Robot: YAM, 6 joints.
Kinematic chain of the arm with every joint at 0, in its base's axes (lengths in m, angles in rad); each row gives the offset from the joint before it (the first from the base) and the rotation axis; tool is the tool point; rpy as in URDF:
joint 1: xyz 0 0 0.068 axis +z
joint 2: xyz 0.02 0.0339 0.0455 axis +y
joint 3: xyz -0.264 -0.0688 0 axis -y
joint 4: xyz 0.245 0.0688 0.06 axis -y
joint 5: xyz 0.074 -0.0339 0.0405 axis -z
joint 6: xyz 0.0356 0 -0.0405 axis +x
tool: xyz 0 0 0 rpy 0 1.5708 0
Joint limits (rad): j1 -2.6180..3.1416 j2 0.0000..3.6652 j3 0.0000..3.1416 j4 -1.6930..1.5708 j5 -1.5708..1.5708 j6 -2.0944..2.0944
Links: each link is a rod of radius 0.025 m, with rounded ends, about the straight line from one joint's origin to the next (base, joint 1, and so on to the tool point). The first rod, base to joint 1, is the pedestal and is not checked.
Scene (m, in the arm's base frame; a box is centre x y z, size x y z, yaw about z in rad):
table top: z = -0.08
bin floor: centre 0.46 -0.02 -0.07 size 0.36 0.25 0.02 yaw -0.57
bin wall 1: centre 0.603 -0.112 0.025 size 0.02 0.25 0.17 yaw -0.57
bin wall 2: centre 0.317 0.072 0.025 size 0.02 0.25 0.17 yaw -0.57
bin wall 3: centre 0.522 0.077 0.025 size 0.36 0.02 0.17 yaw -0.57
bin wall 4: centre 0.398 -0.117 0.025 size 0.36 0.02 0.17 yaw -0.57
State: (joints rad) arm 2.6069 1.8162 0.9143 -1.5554 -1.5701 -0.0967
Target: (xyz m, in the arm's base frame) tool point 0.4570 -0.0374 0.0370
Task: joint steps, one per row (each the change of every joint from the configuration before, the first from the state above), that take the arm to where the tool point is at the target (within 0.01 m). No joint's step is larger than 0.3 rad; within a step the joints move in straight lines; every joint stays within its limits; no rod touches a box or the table.
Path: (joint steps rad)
1: -0.2914 -0.0605 0.1722 0.0391 0.0163 0.0243
2: -0.2914 -0.0606 0.1722 0.0391 0.0163 0.0244
3: -0.2915 -0.0605 0.1722 0.0392 0.0164 0.0243
4: -0.2914 -0.0605 0.1722 0.0391 0.0163 0.0244
5: -0.2914 -0.0605 0.1722 0.0391 0.0163 0.0243
6: -0.2914 -0.0606 0.1722 0.0391 0.0163 0.0244
7: -0.2544 0.2943 -0.0234 0.0995 -0.0002 -0.0365
8: -0.2543 0.2943 -0.0234 0.0995 -0.0003 -0.0366
9: -0.2544 0.2943 -0.0234 0.0995 -0.0002 -0.0365
10: -0.2543 0.2943 -0.0234 0.0995 -0.0002 -0.0365

